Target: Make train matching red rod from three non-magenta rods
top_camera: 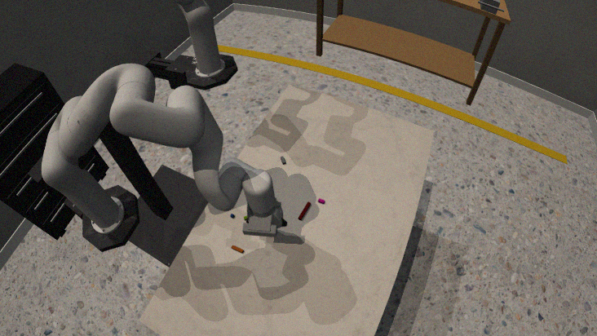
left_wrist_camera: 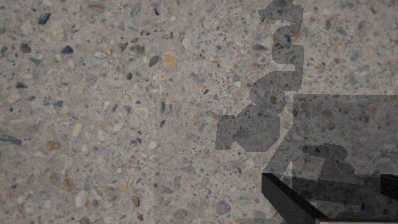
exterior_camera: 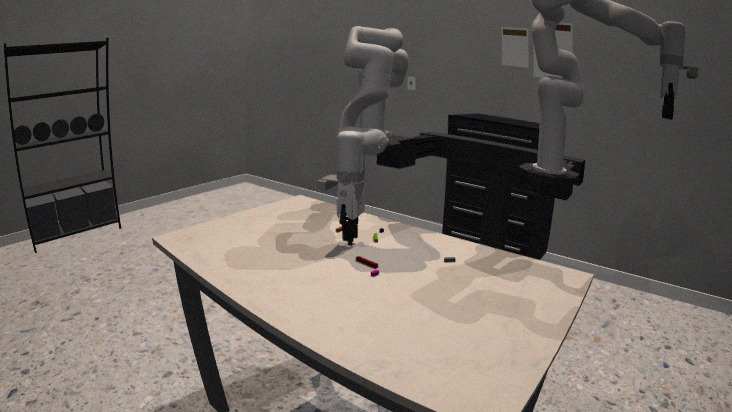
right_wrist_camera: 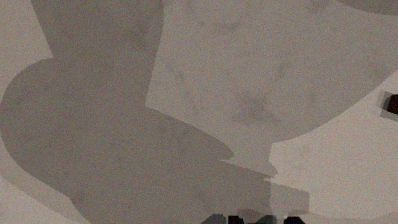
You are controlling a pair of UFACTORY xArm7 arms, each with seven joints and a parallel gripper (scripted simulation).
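Right now the lime rod is 8 cm behind my right hand, 4 cm to the left of it and 3 cm below it. The rest, counted from my right hand: red rod: 11 cm to the left, 8 cm ahead, 3 cm below; magenta rod: 17 cm to the left, 12 cm ahead, 3 cm below; orange rod: 9 cm to the right, 8 cm behind, 3 cm below.
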